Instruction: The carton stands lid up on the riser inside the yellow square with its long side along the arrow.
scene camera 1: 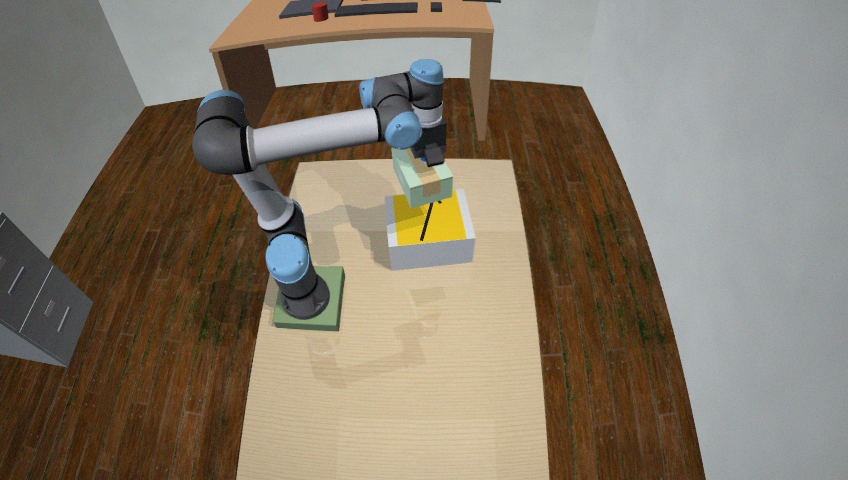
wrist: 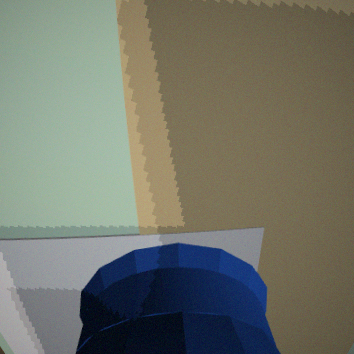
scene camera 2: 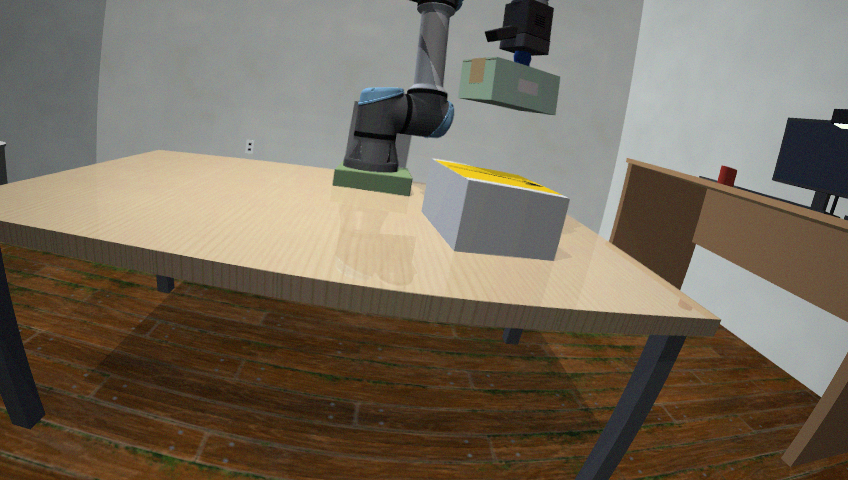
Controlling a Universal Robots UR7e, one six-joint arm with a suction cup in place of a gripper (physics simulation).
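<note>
My suction cup (scene camera 1: 423, 159) (scene camera 2: 522, 57) (wrist: 175, 295) is on the top of the light green carton (scene camera 1: 414, 195) (scene camera 2: 505, 86) (wrist: 60, 120) and holds it in the air. The carton's taped side faces up. It hangs above the back of the grey-white riser (scene camera 1: 431, 255) (scene camera 2: 511, 220), with a gap below it. The yellow square (scene camera 1: 449, 223) (scene camera 2: 479, 167) covers the riser's top. The black arrow (scene camera 1: 426, 221) points away from scene camera 1 and leans right. The carton's long side leans left there, at an angle to the arrow. The carton partly hides the arrow's head.
The riser stands on the light wooden table (scene camera 1: 386, 386) (scene camera 2: 238, 226). The arm's green base (scene camera 1: 333, 303) (scene camera 2: 371, 181) is left of the riser in the scene camera 1 view. A brown desk (scene camera 1: 357, 35) (scene camera 2: 654, 208) with a red cup (scene camera 1: 320, 11) (scene camera 2: 726, 175) stands beyond the table.
</note>
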